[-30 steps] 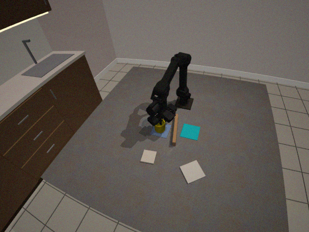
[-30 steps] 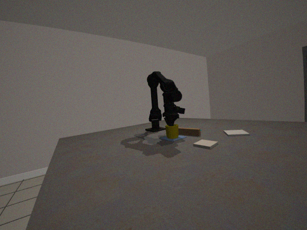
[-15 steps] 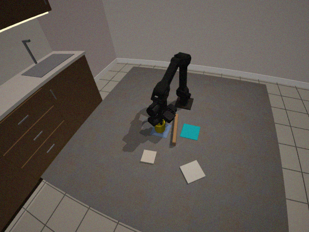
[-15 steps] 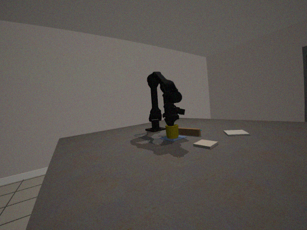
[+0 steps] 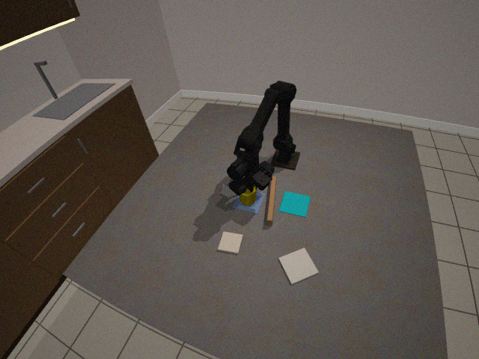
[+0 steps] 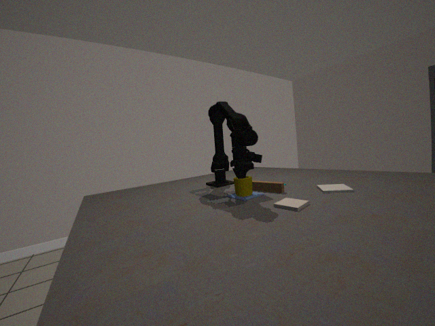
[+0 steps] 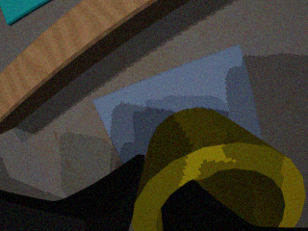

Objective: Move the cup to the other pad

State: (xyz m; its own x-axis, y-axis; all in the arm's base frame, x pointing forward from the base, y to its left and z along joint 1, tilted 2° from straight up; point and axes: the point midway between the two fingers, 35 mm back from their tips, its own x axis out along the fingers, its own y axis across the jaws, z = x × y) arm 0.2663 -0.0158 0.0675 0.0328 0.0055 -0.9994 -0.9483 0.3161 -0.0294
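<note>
Now: the purple marble 40 mm ahead of my gripper tip, 20 mm below it and 10 mm to the right of it. The rest, counted from my gripper tip: wooden bar 80 mm to the left, 30 mm below, 10 mm behind; yellow cup 20 mm ahead, 10 mm to the right; blue pad 40 mm below, 30 mm ahead, 10 mm to the right.
</note>
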